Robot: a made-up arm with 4 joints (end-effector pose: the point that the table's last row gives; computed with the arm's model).
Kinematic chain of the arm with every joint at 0, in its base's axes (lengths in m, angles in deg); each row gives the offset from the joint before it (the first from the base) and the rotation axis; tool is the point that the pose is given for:
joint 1: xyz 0 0 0.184 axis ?
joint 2: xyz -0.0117 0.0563 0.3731 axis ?
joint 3: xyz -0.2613 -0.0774 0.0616 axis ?
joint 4: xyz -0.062 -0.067 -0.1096 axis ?
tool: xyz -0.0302 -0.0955 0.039
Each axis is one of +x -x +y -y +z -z.
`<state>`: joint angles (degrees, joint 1 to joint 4).
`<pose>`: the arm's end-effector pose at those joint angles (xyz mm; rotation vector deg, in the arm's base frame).
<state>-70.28 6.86 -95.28 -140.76</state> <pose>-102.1 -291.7 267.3 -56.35 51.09 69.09</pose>
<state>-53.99 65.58 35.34 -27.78</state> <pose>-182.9 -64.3 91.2 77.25 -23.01 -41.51</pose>
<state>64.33 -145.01 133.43 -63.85</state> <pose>274.2 572.7 326.2 65.67 6.85 115.06</pose>
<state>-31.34 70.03 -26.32 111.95</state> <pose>-17.8 -222.7 155.0 -12.98 174.84 10.24</pose>
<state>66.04 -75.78 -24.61 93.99</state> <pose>-159.7 488.6 630.9 -40.88 -14.02 11.78</pose>
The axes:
joint 1: -x
joint 2: -y
joint 3: -z
joint 4: -y

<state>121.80 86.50 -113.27 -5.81</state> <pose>-10.3 271.2 60.4 99.15 -49.99 -89.11</pose>
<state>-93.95 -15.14 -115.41 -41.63</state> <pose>-97.6 -396.4 152.3 29.80 -60.33 105.26</pose>
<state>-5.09 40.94 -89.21 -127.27</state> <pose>-55.3 -60.0 452.0 -91.52 65.56 12.71</pose>
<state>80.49 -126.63 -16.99 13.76</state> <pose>159.4 589.5 491.5 -34.14 91.36 -68.27</pose>
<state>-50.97 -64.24 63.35 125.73</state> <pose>-289.0 -582.3 622.5 -18.77 -49.15 -17.40</pose>
